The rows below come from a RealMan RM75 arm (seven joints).
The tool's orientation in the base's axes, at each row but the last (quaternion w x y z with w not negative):
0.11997 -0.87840 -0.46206 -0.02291
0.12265 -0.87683 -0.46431 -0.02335
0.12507 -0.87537 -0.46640 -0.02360
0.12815 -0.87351 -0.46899 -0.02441
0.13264 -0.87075 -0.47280 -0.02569
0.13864 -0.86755 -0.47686 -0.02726
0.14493 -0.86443 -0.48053 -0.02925
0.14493 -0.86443 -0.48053 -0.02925
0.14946 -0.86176 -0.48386 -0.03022
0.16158 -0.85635 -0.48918 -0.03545
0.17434 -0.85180 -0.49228 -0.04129
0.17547 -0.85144 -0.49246 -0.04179
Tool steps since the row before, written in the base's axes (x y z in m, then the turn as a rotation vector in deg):
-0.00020 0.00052 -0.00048 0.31 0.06 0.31
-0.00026 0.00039 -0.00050 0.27 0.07 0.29
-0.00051 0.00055 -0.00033 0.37 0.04 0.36
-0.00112 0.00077 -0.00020 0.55 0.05 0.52
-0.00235 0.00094 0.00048 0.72 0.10 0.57
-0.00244 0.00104 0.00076 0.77 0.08 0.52
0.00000 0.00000 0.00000 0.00 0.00 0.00
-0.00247 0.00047 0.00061 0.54 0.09 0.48
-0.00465 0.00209 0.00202 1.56 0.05 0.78
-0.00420 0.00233 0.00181 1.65 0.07 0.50
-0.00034 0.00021 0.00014 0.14 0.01 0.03
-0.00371 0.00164 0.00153 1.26 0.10 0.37
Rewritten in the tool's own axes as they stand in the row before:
0.00023 -0.00036 0.00060 0.27 0.16 -0.31
0.00009 -0.00033 0.00060 0.25 0.13 -0.28
0.00011 -0.00065 0.00049 0.30 0.21 -0.37
-0.00003 -0.00129 0.00047 0.43 0.32 -0.53
-0.00045 -0.00254 -0.00003 0.58 0.43 -0.58
-0.00034 -0.00273 -0.00025 0.58 0.49 -0.54
0.00000 0.00000 0.00000 0.00 0.00 0.00
-0.00082 -0.00244 -0.00023 0.45 0.30 -0.48
-0.00034 -0.00540 -0.00090 1.02 1.11 -0.87
0.00014 -0.00510 -0.00058 1.02 1.25 -0.61
0.00003 -0.00042 -0.00003 0.09 0.11 -0.04
-0.00017 -0.00430 -0.00050 0.82 0.93 -0.44

